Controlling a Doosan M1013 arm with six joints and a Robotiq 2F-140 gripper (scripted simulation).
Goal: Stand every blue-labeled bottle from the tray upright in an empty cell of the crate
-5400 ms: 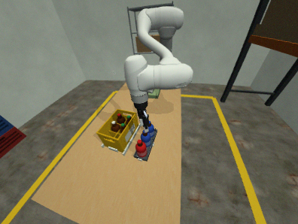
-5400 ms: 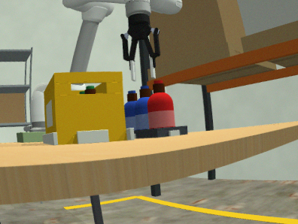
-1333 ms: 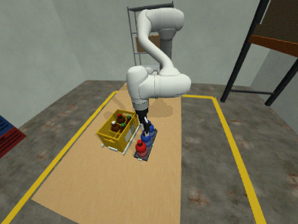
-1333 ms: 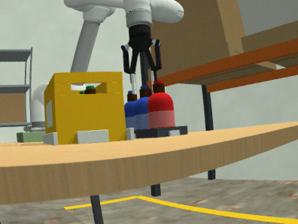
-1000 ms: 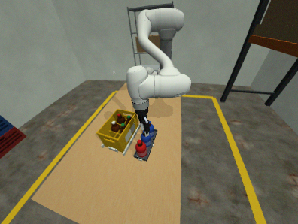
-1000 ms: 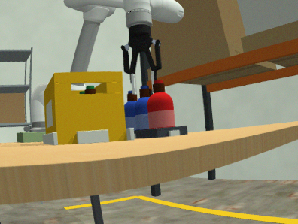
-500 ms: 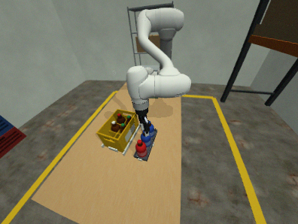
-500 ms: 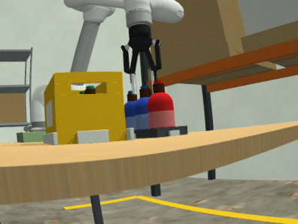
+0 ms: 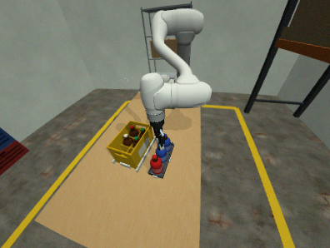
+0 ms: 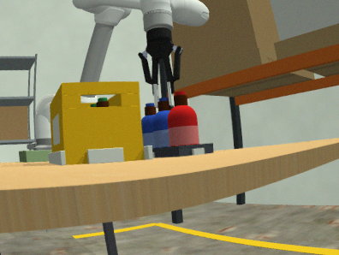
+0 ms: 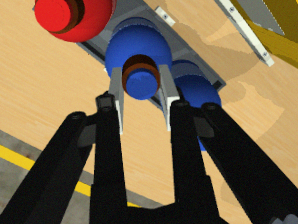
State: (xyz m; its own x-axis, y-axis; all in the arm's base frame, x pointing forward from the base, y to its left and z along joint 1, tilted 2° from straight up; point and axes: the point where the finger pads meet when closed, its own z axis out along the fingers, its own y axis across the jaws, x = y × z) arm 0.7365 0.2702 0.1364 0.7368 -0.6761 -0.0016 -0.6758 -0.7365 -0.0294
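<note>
My hand is 9 cm short of the red-labeled bottle and 9 cm above it. Round my hand: yellow crate 22 cm to the right, 9 cm below; then dark tray 16 cm below.
</note>
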